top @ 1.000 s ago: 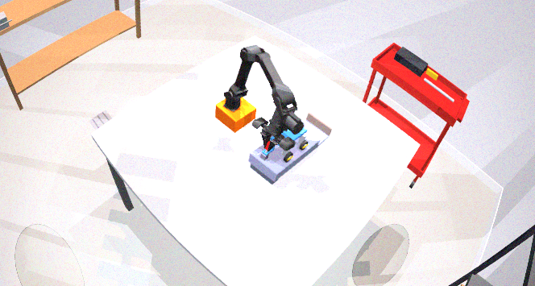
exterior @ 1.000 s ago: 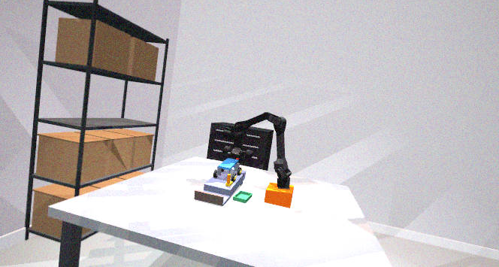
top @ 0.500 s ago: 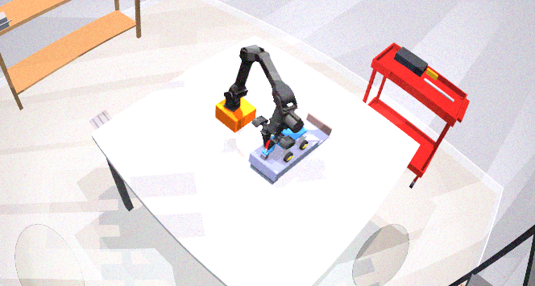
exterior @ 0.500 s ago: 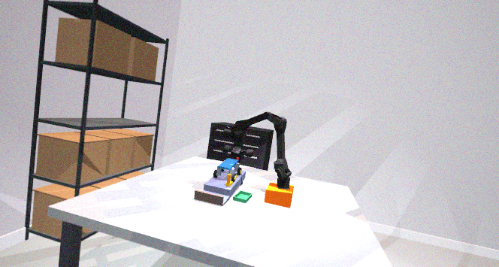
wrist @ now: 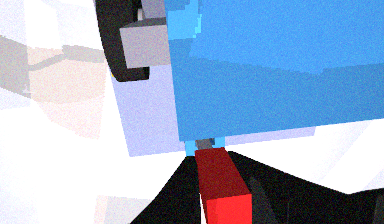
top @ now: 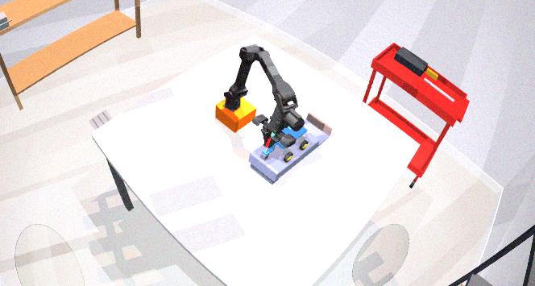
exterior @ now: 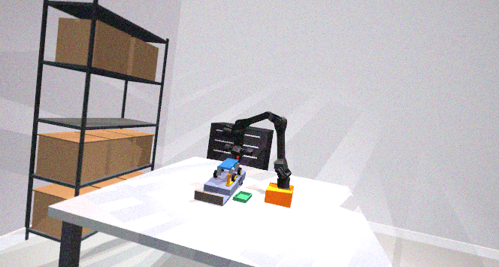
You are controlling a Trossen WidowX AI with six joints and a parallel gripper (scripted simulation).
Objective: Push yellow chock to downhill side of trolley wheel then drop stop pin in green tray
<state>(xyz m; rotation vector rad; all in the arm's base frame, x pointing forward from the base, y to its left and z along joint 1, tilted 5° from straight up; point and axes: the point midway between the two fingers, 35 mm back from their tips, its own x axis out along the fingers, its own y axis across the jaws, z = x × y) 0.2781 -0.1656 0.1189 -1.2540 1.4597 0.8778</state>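
Now: gripper tip 2 cm short of the yellow chock, 22 cm to the right of it and 6 cm above it. Also, from my gripper tip: red-headed stop pin: right at my gripper tip; then green tray: 7 cm behind, 23 cm to the left, 15 cm below; then trolley: 4 cm ahead, 10 cm to the left, 3 cm below.
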